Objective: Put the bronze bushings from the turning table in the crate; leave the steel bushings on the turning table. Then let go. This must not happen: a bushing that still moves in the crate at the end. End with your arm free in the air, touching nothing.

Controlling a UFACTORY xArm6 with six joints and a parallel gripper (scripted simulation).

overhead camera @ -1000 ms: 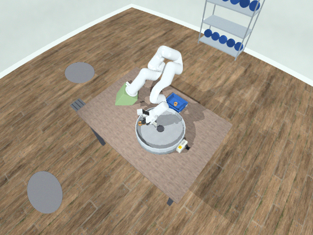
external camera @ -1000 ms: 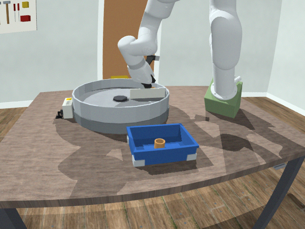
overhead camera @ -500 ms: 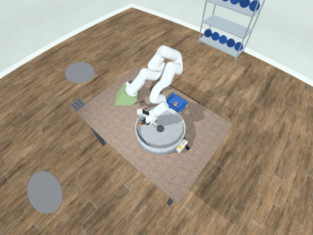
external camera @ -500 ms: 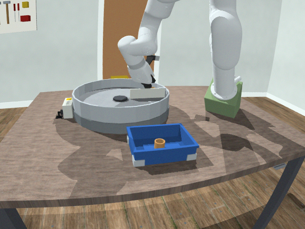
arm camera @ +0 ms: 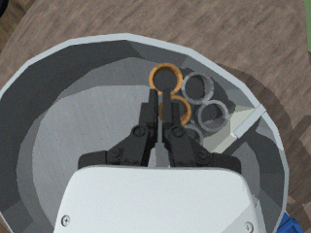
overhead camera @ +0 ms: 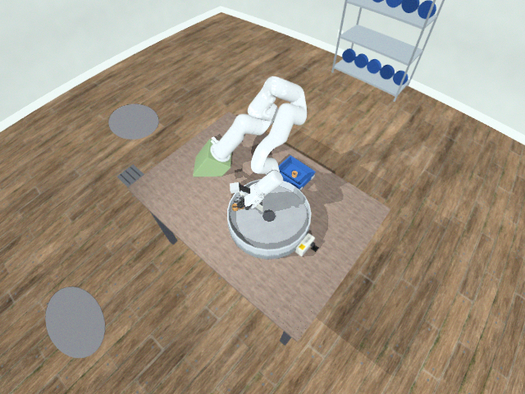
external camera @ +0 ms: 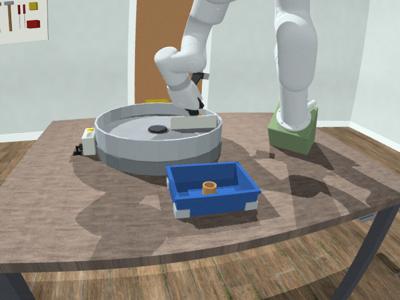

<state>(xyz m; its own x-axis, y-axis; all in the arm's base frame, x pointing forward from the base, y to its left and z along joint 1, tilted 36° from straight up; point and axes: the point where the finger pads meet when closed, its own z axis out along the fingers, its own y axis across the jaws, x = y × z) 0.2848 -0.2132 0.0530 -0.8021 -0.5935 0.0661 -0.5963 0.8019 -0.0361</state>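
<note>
Right now my hand is 70 mm short of the blue crate, 390 mm to the right of it and 70 mm above it. Round my hand: turning table: 140 mm ahead, 50 mm to the left, 40 mm below.
</note>
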